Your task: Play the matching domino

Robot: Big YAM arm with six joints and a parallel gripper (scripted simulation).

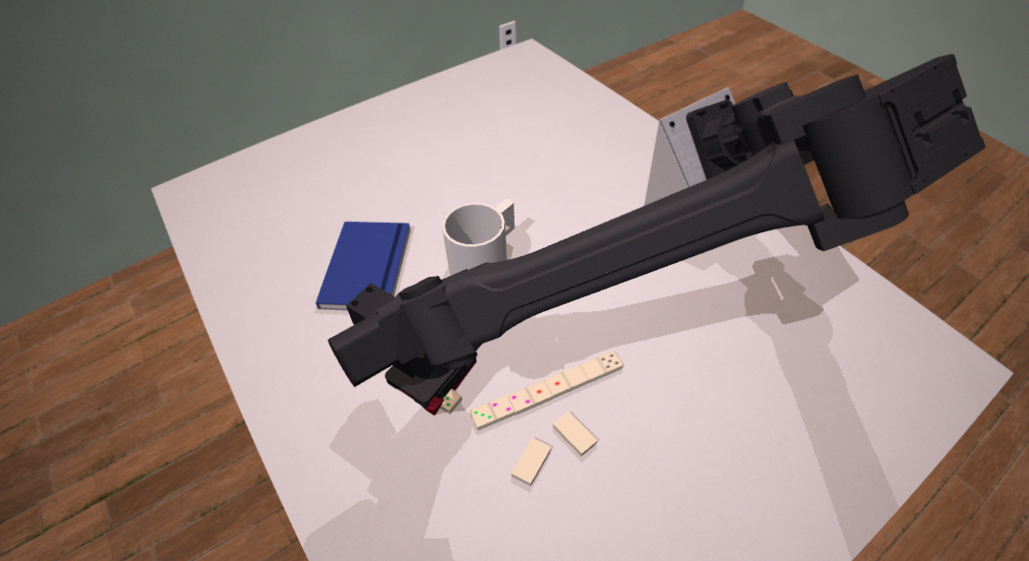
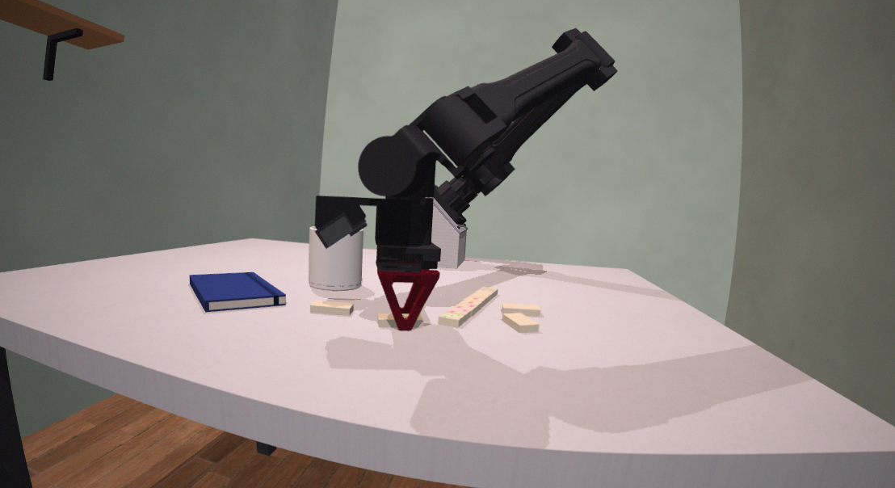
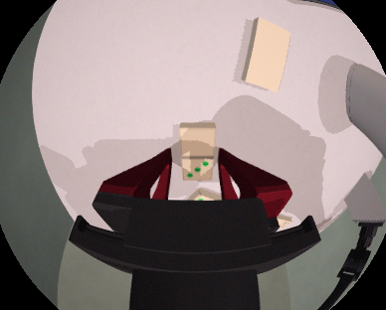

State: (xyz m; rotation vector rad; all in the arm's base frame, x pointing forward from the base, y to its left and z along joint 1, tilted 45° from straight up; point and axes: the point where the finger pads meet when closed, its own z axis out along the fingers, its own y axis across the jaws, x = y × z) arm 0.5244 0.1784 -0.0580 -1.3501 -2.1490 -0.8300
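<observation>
Now: the domino right at my hand. From my hand the other things lie so: white mug 180 mm to the right, 160 mm behind, 30 mm above; then blue notebook 270 mm to the right, 10 mm behind.
</observation>
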